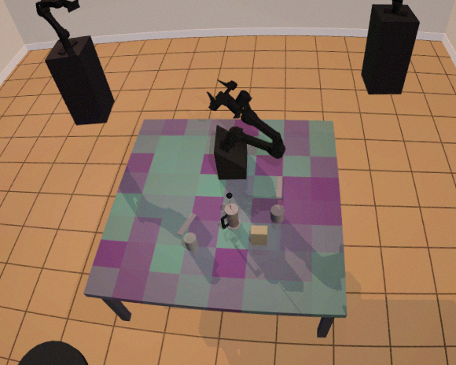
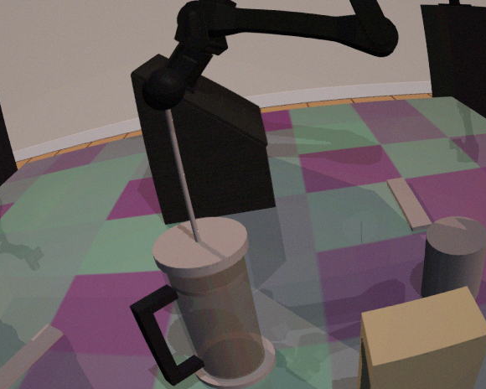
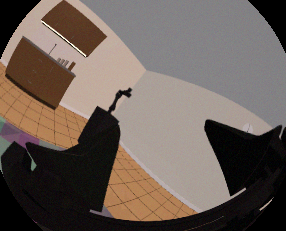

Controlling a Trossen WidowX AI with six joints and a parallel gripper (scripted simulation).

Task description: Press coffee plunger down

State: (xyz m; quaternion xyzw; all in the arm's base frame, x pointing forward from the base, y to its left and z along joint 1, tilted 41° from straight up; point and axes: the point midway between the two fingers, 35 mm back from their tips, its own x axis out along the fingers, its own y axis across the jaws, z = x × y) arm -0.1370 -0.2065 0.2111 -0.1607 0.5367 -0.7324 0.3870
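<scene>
Now: the glass coffee press 540 mm ahead of my gripper tip, 380 mm below it and 70 mm to the left of it.
</scene>
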